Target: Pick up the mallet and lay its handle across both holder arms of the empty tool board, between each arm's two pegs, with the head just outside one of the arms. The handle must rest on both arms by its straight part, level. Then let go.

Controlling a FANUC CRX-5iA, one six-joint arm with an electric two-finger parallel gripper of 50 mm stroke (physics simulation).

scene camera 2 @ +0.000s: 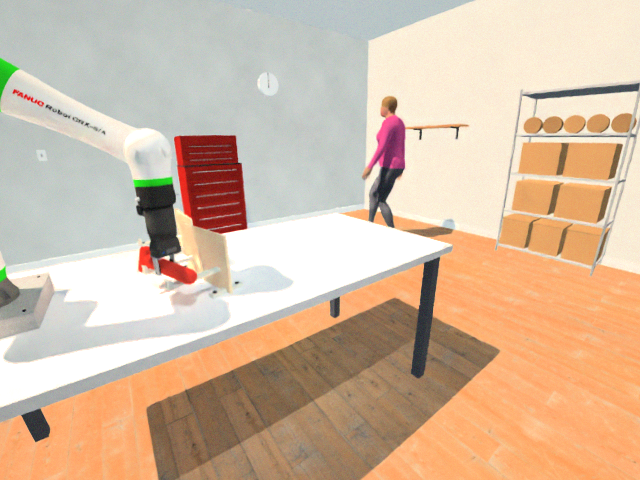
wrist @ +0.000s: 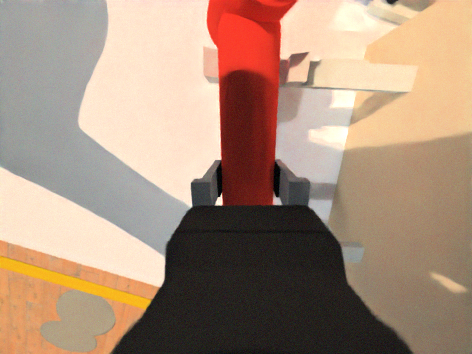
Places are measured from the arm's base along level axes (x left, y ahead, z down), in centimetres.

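Where they show: gripper, fingertip midpoint: (scene camera 2: 166, 272) (wrist: 247, 170).
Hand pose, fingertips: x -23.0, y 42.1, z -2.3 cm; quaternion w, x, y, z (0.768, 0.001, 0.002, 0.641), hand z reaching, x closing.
After its pixels a point has its place.
The red mallet (scene camera 2: 178, 270) @(z -6.0, x -33.3, y 42.6 cm) (wrist: 248, 115) @(z -6.1, x -18.6, y 41.3 cm) is held by its handle in my gripper (scene camera 2: 164, 262) @(z -2.3, x -23.0, y 42.1 cm) (wrist: 247, 170) @(z -2.3, x -23.0, y 42.1 cm), which is shut on it. The pale tool board (scene camera 2: 214, 255) @(z -5.5, x -28.6, y 55.3 cm) (wrist: 415, 210) @(z -5.4, x -23.2, y 54.7 cm) stands upright beside the handle. In the wrist view, the handle crosses over the far holder arm (wrist: 362, 76) @(z -1.9, x -14.1, y 49.7 cm), between its end piece and an inner peg (wrist: 299, 69) @(z -3.4, x -14.8, y 44.4 cm); the head (scene camera 2: 144, 259) @(z -5.0, x -14.2, y 38.8 cm) (wrist: 250, 9) @(z -6.8, x -13.5, y 40.5 cm) is beyond that arm. The near holder arm (scene camera 2: 209, 272) @(z -1.7, x -31.2, y 51.8 cm) (wrist: 353, 251) @(z -1.9, x -29.7, y 54.3 cm) is mostly hidden by the gripper body in the wrist view. Whether the handle touches either arm cannot be told.
The board stands on the white table (scene camera 2: 330, 258) @(z 5.9, x -37.4, y 98.5 cm). The robot's base plate (scene camera 2: 38, 304) @(z 1.5, x -9.4, y 11.3 cm) is at the table's left. A red tool cabinet (scene camera 2: 212, 193), a person in pink (scene camera 2: 391, 144) and a shelf rack (scene camera 2: 509, 173) are beyond the table.
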